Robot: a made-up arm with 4 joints. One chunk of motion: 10 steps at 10 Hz.
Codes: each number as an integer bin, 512 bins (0 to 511) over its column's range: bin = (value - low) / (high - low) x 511, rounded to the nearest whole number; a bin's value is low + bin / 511 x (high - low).
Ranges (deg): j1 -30..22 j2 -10..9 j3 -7..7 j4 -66..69
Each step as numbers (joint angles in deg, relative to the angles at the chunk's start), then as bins.
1 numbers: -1.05 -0.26 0.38 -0.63
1 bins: 284 262 269 247
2 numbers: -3.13 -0.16 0.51 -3.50
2 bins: 264 265 274 237
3 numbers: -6.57 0.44 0.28 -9.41
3 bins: 230 281 266 214
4 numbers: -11.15 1.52 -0.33 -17.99
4 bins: 185 310 243 182
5 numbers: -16.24 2.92 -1.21 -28.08
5 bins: 135 347 211 144
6 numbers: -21.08 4.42 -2.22 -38.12
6 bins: 88 388 174 106
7 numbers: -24.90 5.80 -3.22 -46.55
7 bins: 50 425 138 74
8 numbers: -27.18 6.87 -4.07 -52.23
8 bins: 28 454 107 52
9 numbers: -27.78 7.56 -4.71 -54.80
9 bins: 22 472 84 42
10 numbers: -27.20 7.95 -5.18 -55.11
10 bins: 28 483 66 41
